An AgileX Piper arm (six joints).
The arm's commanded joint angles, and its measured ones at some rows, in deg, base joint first. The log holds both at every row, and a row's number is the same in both.
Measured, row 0:
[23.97, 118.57, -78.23, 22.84, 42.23, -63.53]
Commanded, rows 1 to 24:
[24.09, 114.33, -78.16, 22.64, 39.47, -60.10]
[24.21, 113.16, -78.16, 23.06, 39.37, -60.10]
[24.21, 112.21, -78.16, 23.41, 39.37, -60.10]
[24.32, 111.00, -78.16, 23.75, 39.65, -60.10]
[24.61, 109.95, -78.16, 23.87, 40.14, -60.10]
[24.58, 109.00, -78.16, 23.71, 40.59, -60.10]
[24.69, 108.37, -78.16, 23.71, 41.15, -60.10]
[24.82, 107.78, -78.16, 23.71, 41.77, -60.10]
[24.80, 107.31, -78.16, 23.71, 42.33, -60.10]
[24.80, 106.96, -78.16, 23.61, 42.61, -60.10]
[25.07, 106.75, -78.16, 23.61, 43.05, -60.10]
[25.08, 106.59, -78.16, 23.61, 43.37, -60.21]
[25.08, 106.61, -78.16, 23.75, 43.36, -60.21]
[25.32, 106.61, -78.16, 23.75, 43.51, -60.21]
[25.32, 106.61, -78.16, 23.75, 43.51, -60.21]
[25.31, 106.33, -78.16, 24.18, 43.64, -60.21]
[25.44, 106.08, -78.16, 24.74, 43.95, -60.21]
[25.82, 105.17, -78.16, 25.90, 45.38, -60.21]
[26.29, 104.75, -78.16, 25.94, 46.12, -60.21]
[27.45, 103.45, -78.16, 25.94, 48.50, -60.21]
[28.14, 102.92, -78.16, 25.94, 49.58, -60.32]
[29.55, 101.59, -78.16, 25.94, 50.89, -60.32]
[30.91, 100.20, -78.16, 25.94, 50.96, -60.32]
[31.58, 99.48, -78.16, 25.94, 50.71, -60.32]
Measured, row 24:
[29.17, 103.17, -78.01, 23.61, 50.70, -60.52]
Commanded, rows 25 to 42:
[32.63, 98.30, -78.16, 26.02, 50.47, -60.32]
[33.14, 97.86, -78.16, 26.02, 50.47, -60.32]
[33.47, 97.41, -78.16, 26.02, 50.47, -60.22]
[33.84, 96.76, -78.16, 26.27, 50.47, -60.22]
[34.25, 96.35, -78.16, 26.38, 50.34, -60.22]
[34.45, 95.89, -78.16, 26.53, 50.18, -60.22]
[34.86, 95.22, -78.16, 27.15, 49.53, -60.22]
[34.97, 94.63, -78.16, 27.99, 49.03, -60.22]
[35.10, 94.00, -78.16, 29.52, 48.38, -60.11]
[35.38, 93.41, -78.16, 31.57, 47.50, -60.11]
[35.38, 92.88, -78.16, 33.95, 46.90, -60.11]
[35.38, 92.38, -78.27, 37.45, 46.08, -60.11]
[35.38, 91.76, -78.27, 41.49, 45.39, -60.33]
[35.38, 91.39, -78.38, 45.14, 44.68, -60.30]
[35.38, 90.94, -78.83, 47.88, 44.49, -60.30]
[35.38, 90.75, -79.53, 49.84, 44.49, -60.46]
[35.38, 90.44, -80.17, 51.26, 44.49, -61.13]
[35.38, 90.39, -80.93, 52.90, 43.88, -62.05]
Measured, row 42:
[35.06, 92.71, -78.17, 42.34, 47.41, -60.40]
